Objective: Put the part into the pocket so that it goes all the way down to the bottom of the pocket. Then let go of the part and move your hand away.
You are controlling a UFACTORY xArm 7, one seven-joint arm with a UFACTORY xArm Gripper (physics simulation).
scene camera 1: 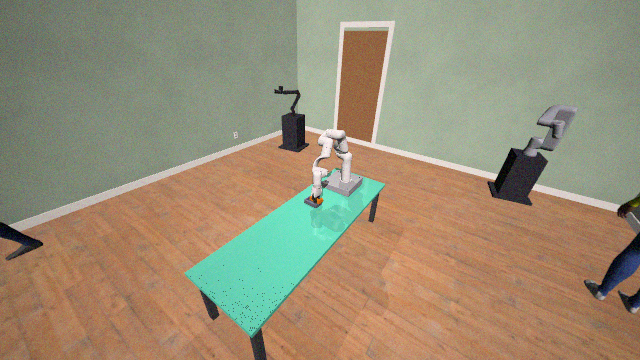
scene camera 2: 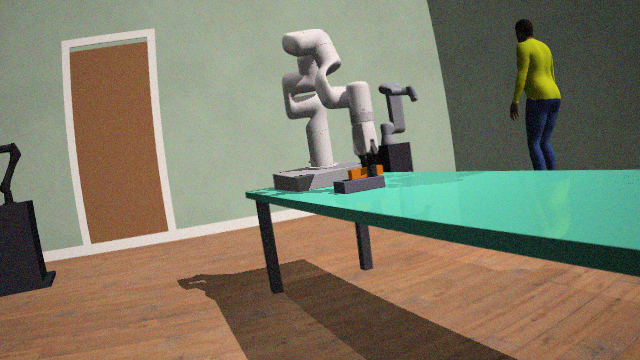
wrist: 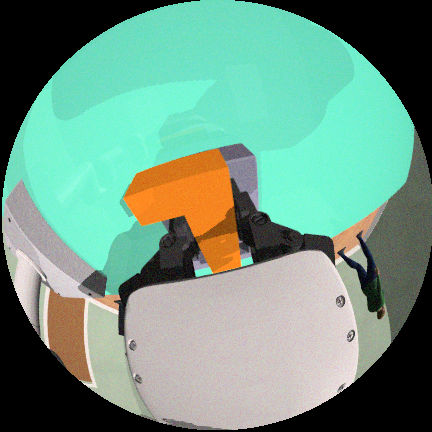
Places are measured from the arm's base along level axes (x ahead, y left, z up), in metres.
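Where they show: gripper, between the fingertips: (scene camera 1: 316, 202) (scene camera 2: 370, 176) (wrist: 207, 198); arm's base, origin of its link: (scene camera 1: 345, 179) (scene camera 2: 323, 167) (wrist: 30, 264).
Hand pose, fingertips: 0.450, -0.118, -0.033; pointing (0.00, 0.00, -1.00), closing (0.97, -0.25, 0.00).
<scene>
Things, the pixels of their centre, and the offset from my fingertips, as dx, dy, dz. Level surfaces: height alone.
- orange L-shaped part, middle of its body: (wrist: 196, 228) (scene camera 2: 363, 172) (scene camera 1: 316, 199) -0.018, -0.010, +0.016
- dark grey block with the pocket, middle of its body: (wrist: 213, 218) (scene camera 2: 359, 184) (scene camera 1: 313, 201) -0.012, -0.040, -0.018
- green table, height of its surface: dz -0.036
An orange L-shaped part (scene camera 1: 319, 200) (scene camera 2: 357, 173) (wrist: 205, 195) is held between the black fingers of my gripper (scene camera 1: 315, 197) (scene camera 2: 371, 172) (wrist: 207, 198), which is shut on it. A dark grey block with the pocket (scene camera 1: 311, 203) (scene camera 2: 359, 185) (wrist: 246, 176) lies on the table directly under the part. In scene camera 2 the part stands roughly level above the block's top, most of its side showing over the rim; whether it touches the rim cannot be told. In the wrist view the part covers the pocket opening, and the block's grey top shows at the part's right side.
The arm's grey base (scene camera 1: 344, 185) (scene camera 2: 295, 181) (wrist: 47, 250) stands close to the block on the green table (scene camera 1: 270, 250) (scene camera 2: 500, 200) (wrist: 310, 175). A person in yellow (scene camera 2: 539, 70) stands beyond the table. Other robots on dark pedestals (scene camera 1: 293, 131) (scene camera 1: 520, 175) stand off on the floor.
</scene>
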